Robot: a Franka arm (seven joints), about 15 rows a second.
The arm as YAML. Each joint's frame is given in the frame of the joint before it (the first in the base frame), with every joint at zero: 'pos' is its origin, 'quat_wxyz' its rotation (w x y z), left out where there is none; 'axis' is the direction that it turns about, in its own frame. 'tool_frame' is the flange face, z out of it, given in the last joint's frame.
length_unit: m
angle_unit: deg
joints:
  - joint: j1
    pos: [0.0, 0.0, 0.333]
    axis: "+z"
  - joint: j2
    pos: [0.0, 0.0, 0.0]
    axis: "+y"
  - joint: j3
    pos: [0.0, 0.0, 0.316]
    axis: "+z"
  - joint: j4
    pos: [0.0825, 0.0, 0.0]
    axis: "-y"
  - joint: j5
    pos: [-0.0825, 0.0, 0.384]
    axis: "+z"
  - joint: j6
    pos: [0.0, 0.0, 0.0]
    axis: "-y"
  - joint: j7
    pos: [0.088, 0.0, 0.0]
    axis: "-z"
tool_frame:
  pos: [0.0, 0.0, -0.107]
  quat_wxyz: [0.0, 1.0, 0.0, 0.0]
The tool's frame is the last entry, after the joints.
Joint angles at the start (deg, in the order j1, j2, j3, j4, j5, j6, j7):
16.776 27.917 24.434 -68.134 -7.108 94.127 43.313
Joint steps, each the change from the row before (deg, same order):
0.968 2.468 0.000 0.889 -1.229 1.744 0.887
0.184 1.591 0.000 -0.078 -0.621 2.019 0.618
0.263 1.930 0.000 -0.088 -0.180 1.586 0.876
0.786 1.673 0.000 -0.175 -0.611 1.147 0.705
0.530 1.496 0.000 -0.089 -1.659 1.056 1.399
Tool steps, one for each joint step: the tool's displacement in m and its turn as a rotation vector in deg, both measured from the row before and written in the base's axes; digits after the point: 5 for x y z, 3 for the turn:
0.00641 0.01167 -0.01881 -0.052 -0.396 -0.119
0.00658 0.00477 -0.01631 0.270 -0.333 -0.484
0.00517 0.00581 -0.02129 0.205 0.633 -0.678
-0.00033 0.00989 -0.01988 -0.377 0.496 0.139
0.00172 0.00573 -0.01744 -1.117 -0.334 -0.596

